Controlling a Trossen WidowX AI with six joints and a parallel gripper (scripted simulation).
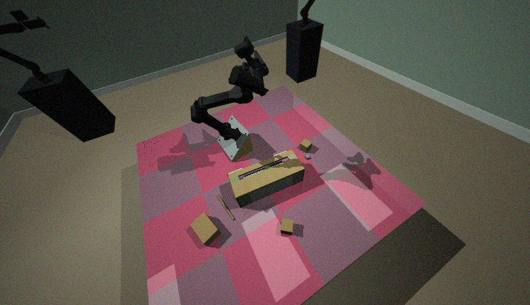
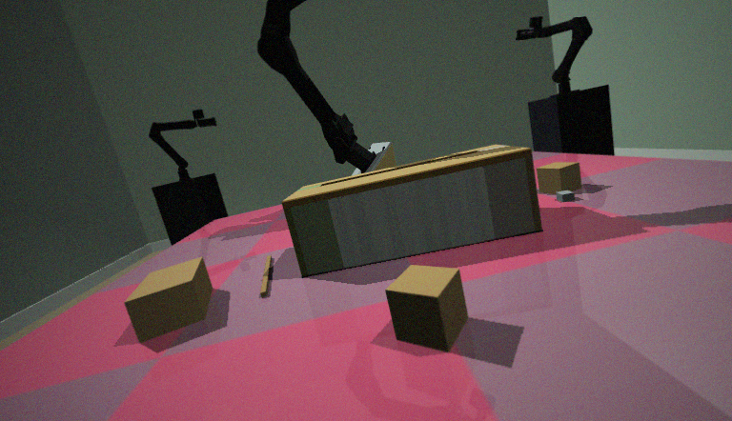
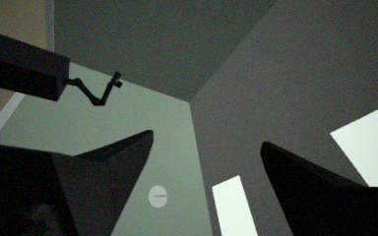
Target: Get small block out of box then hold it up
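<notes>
Now: gripper tip 23 cm short of the green block, 9 cm to the left of it and 57 cm above it. The rest, counted from my gripper tip: box 22 cm ahead, 10 cm to the right, 60 cm below; then grey piece 23 cm ahead, 19 cm to the left, 65 cm below; then thin stick 27 cm ahead, 38 cm to the right, 66 cm below.
</notes>
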